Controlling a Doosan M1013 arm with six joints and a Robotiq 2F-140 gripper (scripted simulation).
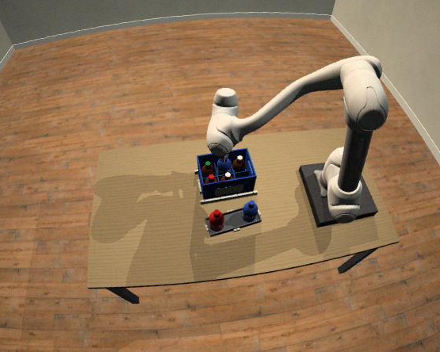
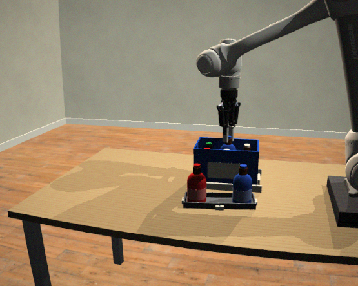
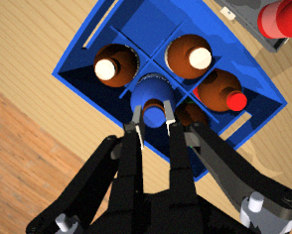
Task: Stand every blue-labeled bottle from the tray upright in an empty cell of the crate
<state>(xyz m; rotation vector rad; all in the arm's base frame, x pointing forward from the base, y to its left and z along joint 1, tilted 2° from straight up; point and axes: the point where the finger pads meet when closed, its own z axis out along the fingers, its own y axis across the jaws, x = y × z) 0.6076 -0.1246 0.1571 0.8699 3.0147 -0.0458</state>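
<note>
My hand is 120 mm above the blue crate, 40 mm to the right of it and 10 mm past it. The rest, counted from my hand: dark tray (280 mm to the left, 190 mm below, 30 mm behind); then red-labeled bottle (290 mm to the left, 120 mm below, 60 mm ahead).
</note>
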